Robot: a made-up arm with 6 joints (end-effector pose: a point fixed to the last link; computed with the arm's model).
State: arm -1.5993 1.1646 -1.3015 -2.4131 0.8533 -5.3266
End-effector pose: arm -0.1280 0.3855 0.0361 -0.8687 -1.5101 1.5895
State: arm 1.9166 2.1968 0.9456 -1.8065 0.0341 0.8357
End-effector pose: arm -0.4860 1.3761 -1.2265 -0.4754 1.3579 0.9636
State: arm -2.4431 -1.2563 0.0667 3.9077 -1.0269 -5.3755
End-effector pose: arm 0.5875 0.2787 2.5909 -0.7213 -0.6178 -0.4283
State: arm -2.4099 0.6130 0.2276 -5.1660 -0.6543 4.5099
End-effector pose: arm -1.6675 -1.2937 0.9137 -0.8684 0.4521 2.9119
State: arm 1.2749 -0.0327 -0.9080 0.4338 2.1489 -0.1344
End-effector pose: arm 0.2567 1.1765 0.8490 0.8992 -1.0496 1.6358
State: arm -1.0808 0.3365 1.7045 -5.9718 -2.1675 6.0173
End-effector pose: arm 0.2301 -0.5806 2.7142 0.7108 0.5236 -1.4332
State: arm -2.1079 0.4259 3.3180 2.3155 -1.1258 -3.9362
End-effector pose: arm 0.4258 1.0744 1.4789 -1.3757 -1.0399 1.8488
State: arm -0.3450 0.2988 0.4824 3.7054 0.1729 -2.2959
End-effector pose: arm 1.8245 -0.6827 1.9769 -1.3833 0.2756 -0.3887
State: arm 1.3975 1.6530 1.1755 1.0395 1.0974 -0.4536
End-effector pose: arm 0.2030 2.3921 0.2896 -0.0104 -0.5946 2.1998
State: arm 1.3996 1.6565 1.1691 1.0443 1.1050 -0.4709
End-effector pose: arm 0.1955 2.3866 0.2723 -0.0018 -0.5700 2.2165
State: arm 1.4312 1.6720 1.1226 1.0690 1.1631 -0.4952
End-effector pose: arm 0.1050 2.3497 0.1737 0.0280 -0.5104 2.3162
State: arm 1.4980 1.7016 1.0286 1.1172 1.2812 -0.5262
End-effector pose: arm -0.0753 2.2489 -0.0111 0.0894 -0.3927 2.5109
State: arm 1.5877 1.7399 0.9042 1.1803 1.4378 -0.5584
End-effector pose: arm -0.2888 2.0650 -0.2286 0.1838 -0.2056 2.7546
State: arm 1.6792 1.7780 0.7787 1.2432 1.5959 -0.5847
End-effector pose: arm -0.4632 1.8327 -0.4130 0.2970 0.0295 2.9742
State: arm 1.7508 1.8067 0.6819 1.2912 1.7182 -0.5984
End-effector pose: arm -0.5645 1.6312 -0.5280 -0.3951 -0.2399 -3.0976
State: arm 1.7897 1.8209 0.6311 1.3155 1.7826 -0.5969
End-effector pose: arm -0.6068 1.5210 -0.5776 -0.4306 -0.3327 -3.0024
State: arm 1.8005 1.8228 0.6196 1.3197 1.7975 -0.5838
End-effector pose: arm -0.6184 1.4966 -0.5858 -0.4410 -0.3331 -2.9835
